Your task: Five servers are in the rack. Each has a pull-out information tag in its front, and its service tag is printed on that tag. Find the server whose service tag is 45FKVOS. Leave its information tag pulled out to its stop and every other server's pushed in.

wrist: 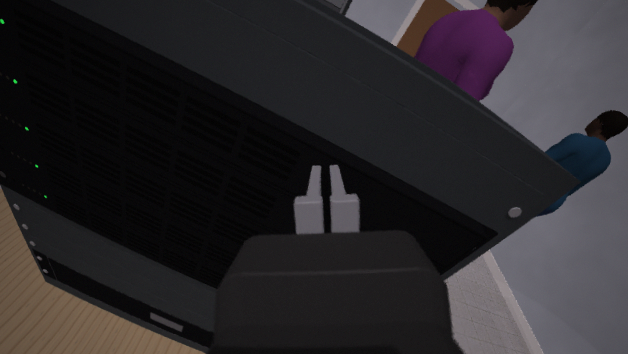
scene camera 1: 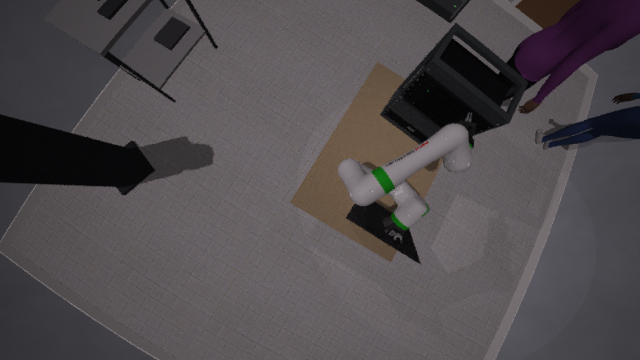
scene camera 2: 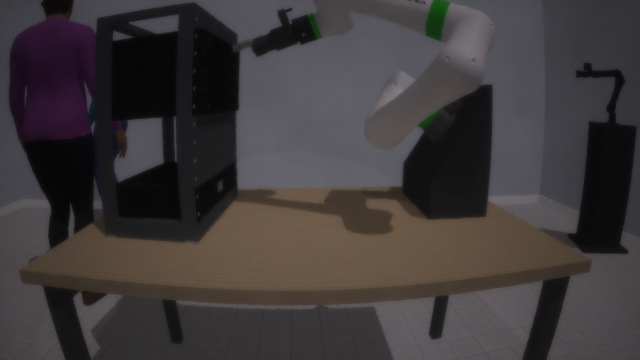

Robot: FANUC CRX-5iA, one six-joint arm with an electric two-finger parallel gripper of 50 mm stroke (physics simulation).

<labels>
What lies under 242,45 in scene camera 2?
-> The gripper.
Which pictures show the dark rack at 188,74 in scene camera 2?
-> The wrist view, scene camera 1 and scene camera 2: all of them.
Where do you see a dark rack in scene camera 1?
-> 453,82
</labels>
